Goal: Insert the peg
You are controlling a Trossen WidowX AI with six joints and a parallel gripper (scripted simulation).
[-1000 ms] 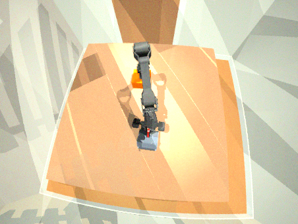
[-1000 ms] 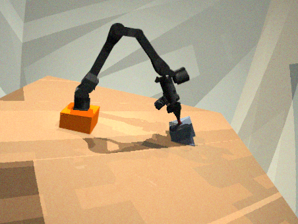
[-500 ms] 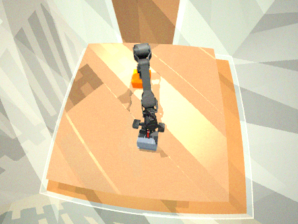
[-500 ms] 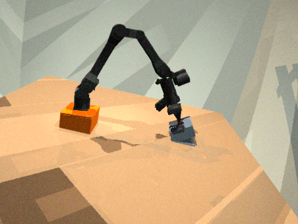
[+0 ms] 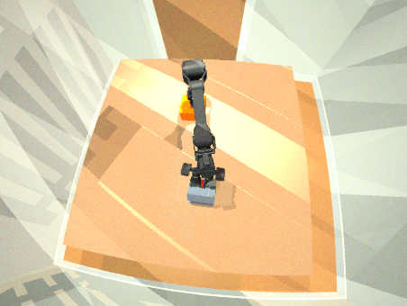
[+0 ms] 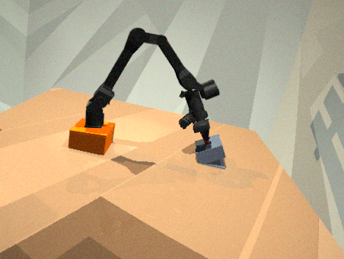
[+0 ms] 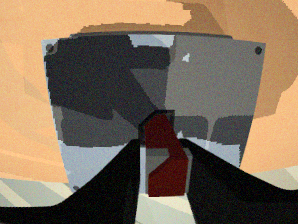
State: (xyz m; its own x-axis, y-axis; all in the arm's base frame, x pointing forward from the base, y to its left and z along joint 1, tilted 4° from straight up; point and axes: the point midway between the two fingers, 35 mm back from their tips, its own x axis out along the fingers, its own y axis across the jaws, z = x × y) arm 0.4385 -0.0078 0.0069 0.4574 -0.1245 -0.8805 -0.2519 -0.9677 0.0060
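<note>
The dark red peg lies 10 mm behind my gripper tip and 10 mm above it. Also, from my gripper tip: grey sloped panel: 20 mm ahead, 40 mm below.
</note>
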